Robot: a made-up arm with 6 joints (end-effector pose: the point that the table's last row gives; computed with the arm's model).
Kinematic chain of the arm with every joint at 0, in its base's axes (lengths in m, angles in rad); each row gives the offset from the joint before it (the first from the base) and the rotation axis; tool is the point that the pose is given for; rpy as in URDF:
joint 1: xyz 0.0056 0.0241 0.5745 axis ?
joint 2: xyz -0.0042 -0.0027 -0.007 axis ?
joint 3: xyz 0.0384 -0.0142 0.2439 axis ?
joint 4: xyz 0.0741 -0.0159 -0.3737 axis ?
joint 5: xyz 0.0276 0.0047 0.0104 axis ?
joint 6: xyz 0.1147 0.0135 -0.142 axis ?
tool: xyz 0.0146 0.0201 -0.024 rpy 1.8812 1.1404 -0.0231
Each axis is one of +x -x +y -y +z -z.
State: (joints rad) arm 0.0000 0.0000 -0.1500 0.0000 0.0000 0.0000
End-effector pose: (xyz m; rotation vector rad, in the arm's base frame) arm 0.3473 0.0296 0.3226 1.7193 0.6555 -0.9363
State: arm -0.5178 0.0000 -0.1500 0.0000 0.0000 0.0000
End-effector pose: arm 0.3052 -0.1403 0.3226 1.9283 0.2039 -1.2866
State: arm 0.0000 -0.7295 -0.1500 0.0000 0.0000 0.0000
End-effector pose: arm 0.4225 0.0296 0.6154 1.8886 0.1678 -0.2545
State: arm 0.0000 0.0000 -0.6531 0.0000 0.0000 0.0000
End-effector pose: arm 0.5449 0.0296 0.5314 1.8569 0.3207 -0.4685
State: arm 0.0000 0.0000 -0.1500 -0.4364 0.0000 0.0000
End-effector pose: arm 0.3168 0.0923 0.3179 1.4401 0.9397 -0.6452
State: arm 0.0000 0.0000 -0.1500 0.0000 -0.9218 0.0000
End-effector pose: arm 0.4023 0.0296 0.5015 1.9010 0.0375 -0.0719
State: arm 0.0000 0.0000 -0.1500 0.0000 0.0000 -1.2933
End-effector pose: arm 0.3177 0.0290 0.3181 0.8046 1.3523 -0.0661
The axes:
joint 1: +z
joint 2: +y
joint 3: +y
joint 4: -z
joint 5: +y
joint 6: -z

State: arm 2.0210 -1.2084 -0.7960 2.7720 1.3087 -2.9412
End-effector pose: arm -0.0688 0.1670 1.0586 -1.1912 -0.2487 -1.6946
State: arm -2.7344 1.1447 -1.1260 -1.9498 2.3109 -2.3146
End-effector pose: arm -0.3839 0.0555 0.3134 -1.4149 -1.7961 -0.7380
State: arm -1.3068 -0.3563 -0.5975 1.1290 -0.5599 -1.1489
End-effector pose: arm -0.0749 -0.4402 0.7097 1.0947 -1.4312 -1.2031
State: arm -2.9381 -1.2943 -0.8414 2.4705 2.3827 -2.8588
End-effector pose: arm 0.0904 -0.0213 1.0031 -0.3836 0.1931 0.1283
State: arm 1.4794 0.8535 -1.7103 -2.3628 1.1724 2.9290
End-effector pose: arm 0.1574 0.7042 0.4596 2.3626 0.3328 1.0153
